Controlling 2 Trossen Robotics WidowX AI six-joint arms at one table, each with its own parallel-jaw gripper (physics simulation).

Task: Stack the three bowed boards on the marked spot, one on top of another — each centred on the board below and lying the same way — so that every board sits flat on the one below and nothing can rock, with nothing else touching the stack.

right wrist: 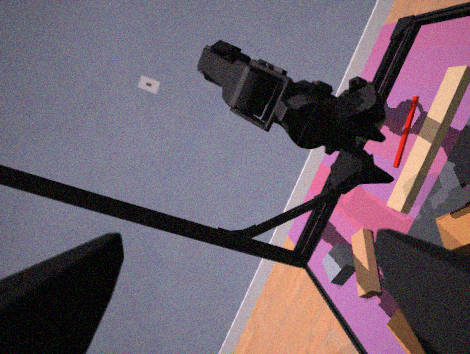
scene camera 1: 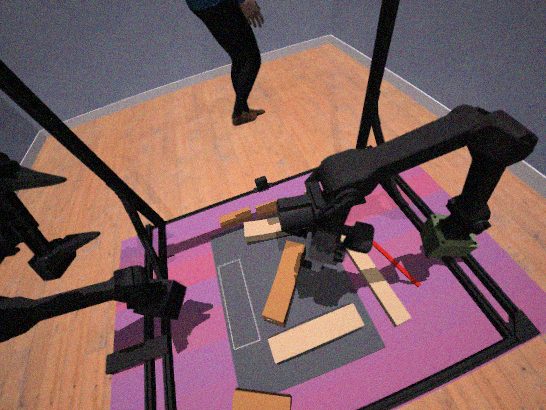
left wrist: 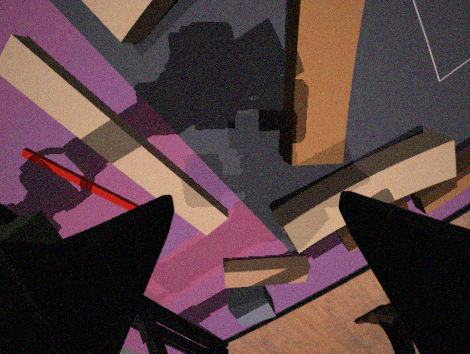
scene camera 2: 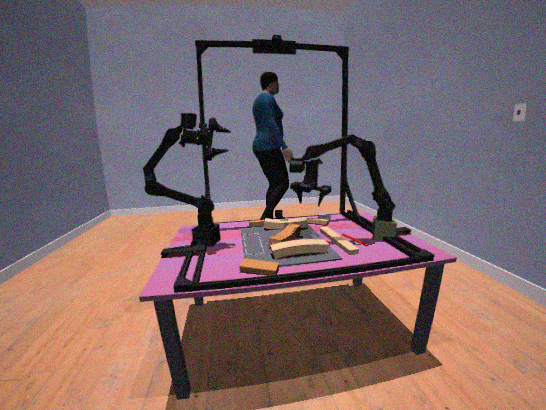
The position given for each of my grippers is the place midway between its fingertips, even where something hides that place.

Note:
My left gripper [scene camera 1: 323,242] is open, holding nothing. Also in view: an orange-brown bowed board [scene camera 1: 277,306]. My right gripper [scene camera 1: 83,208] is open, with nothing in its grasp. On the table rest a long tan plank [scene camera 1: 390,303] and a red stick [left wrist: 28,154].
The orange-brown bowed board also shows in the left wrist view [left wrist: 320,52]. The long tan plank shows as well in the right wrist view [right wrist: 442,111] and in the left wrist view [left wrist: 38,76]. My left gripper also shows in the right wrist view [right wrist: 387,159] and in the left wrist view [left wrist: 256,201].

